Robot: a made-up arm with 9 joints. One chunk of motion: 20 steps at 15 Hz.
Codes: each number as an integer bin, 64 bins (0 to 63) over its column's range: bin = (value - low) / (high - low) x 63, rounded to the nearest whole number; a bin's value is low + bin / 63 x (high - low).
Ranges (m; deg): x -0.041..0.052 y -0.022..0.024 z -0.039..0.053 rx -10.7..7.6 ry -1..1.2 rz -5.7..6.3
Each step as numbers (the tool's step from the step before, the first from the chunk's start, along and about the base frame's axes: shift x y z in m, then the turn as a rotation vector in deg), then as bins.
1 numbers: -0.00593 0.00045 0.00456 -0.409 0.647 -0.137
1 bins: 24 31 30 35 47 29
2 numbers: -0.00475 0.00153 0.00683 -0.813 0.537 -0.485
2 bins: 25 32 31 34 44 27
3 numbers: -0.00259 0.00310 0.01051 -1.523 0.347 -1.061
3 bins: 26 34 34 32 39 24
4 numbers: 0.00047 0.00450 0.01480 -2.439 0.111 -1.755
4 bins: 28 36 37 28 32 21
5 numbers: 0.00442 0.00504 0.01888 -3.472 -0.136 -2.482
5 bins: 31 37 40 25 25 17
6 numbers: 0.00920 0.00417 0.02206 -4.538 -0.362 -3.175
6 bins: 34 36 42 21 18 13
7 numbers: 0.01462 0.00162 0.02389 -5.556 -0.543 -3.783
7 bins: 38 32 43 18 13 10
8 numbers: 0.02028 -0.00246 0.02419 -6.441 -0.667 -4.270
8 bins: 42 27 43 15 10 8
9 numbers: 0.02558 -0.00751 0.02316 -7.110 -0.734 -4.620
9 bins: 45 20 43 12 8 6
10 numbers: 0.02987 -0.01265 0.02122 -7.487 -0.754 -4.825
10 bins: 48 13 41 11 7 5
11 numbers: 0.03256 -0.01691 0.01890 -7.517 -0.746 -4.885
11 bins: 50 7 40 11 7 4
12 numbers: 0.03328 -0.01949 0.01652 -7.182 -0.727 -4.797
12 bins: 50 3 38 12 8 5
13 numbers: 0.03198 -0.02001 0.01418 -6.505 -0.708 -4.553
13 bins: 49 3 36 14 8 6
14 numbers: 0.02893 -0.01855 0.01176 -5.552 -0.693 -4.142
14 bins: 47 5 35 18 9 8
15 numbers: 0.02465 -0.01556 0.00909 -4.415 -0.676 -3.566
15 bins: 44 9 33 22 9 11
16 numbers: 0.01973 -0.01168 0.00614 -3.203 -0.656 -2.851
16 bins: 41 14 31 26 10 15
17 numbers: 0.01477 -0.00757 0.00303 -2.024 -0.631 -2.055
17 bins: 38 20 29 30 11 19
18 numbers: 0.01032 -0.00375 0.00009 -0.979 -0.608 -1.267
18 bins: 35 25 27 33 11 23
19 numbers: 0.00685 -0.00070 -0.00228 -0.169 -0.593 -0.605
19 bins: 32 29 25 36 12 27
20 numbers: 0.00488 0.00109 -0.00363 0.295 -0.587 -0.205
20 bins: 31 32 24 38 12 29
